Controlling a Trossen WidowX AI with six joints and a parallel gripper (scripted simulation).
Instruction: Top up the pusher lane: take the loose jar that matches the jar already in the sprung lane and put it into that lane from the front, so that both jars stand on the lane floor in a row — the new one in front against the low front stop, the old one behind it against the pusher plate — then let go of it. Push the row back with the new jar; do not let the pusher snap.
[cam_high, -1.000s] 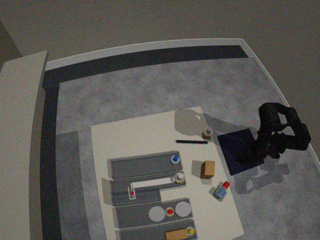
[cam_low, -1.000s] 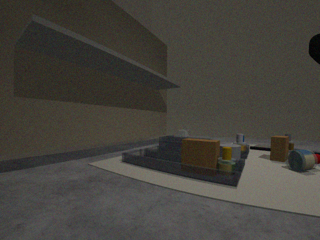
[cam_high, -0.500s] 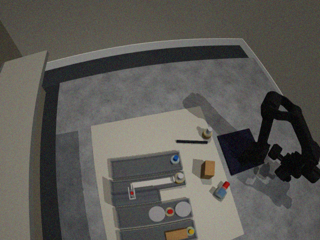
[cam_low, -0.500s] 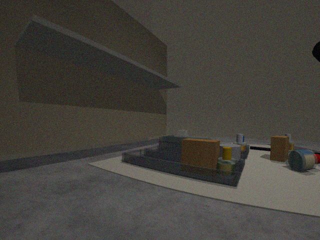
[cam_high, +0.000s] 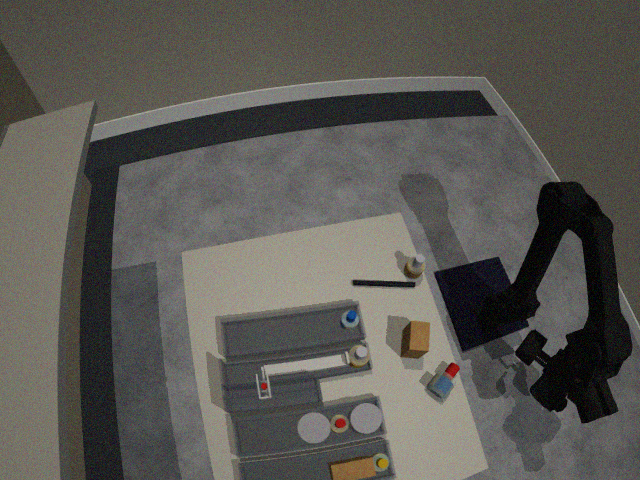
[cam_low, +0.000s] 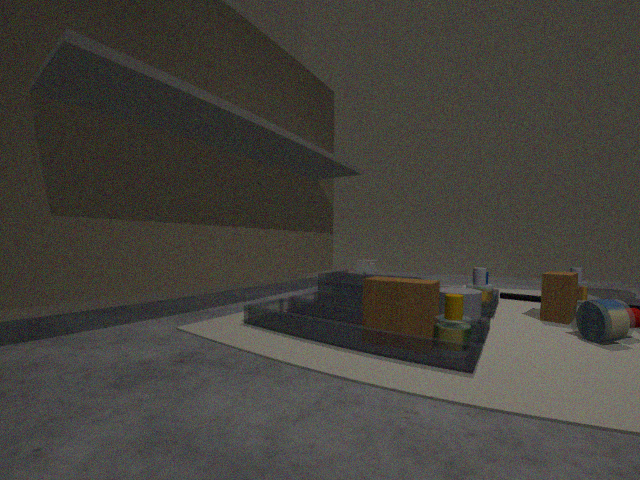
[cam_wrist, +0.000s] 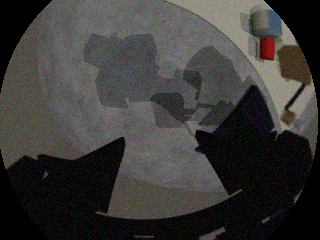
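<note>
My gripper tip is 340 mm to the left of the black rod, 240 mm short of it and 60 mm above it. The rest, counted from my gripper tip: red mark 550 mm ahead, 190 mm to the right.
</note>
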